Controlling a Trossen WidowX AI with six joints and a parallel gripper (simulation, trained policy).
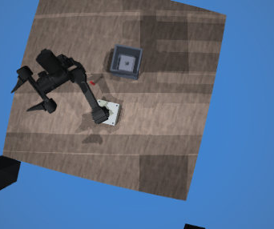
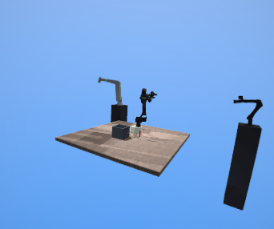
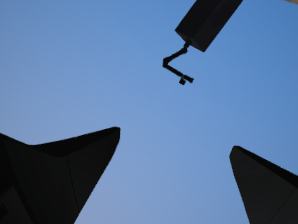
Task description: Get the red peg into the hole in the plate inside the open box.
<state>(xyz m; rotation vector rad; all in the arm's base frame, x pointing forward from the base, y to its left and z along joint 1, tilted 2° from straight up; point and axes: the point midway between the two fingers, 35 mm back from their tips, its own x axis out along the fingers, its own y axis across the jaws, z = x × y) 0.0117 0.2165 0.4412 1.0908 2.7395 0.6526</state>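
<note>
My gripper tip is 490 mm above the red peg, 190 mm short of it and 100 mm to the left of it.
</note>
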